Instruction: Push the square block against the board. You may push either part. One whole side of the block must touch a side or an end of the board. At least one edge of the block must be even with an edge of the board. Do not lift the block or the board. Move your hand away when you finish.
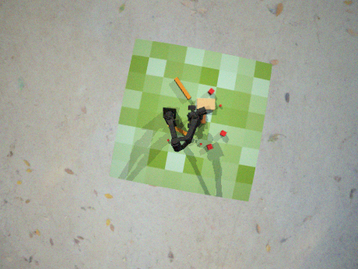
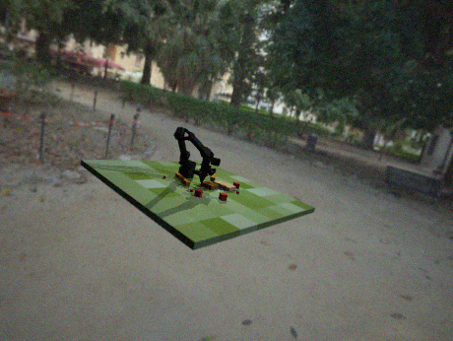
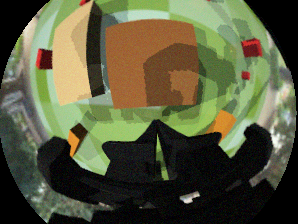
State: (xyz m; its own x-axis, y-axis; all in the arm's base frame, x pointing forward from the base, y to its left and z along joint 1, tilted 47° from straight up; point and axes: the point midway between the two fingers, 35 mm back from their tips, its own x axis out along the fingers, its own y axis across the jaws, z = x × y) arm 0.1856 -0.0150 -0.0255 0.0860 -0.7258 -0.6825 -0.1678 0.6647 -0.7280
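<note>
The brown square block is 80 mm ahead of my gripper tip, 10 mm to the left of it and 10 mm above it. Round my gripper tip: tan board 150 mm to the left, 110 mm ahead, 10 mm above.
</note>
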